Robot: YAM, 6 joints.
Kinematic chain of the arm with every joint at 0, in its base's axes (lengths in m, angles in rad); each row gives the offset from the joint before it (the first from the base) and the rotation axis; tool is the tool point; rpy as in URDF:
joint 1: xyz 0 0 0.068 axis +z
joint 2: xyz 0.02 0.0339 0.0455 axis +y
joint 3: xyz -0.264 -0.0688 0 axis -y
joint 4: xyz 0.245 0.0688 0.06 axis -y
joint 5: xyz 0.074 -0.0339 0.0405 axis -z
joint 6: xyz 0.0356 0 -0.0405 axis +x
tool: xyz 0 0 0 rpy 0 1.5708 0
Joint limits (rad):
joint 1: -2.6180..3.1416
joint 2: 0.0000..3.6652
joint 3: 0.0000..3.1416
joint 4: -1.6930..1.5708
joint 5: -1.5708..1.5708
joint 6: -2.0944..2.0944
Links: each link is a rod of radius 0.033 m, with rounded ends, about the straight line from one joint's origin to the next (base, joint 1, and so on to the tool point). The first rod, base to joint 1, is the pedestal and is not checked.
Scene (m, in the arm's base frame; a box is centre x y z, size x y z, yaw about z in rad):
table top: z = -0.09
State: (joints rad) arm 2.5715 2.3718 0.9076 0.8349 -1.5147 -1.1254
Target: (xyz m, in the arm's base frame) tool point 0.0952 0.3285 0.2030
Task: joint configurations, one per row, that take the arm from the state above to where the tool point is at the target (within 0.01 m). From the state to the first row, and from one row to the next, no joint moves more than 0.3 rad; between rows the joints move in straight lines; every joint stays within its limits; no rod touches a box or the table.
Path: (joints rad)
1: 2.2941 2.2543 0.8917 0.8510 -1.5259 -1.1254
2: 2.0167 2.1367 0.8758 0.8671 -1.5371 -1.1254
3: 1.7393 2.0192 0.8599 0.8833 -1.5484 -1.1254
4: 1.4619 1.9016 0.8440 0.8994 -1.5596 -1.1254
5: 1.1844 1.7841 0.8281 0.9155 -1.5708 -1.1254

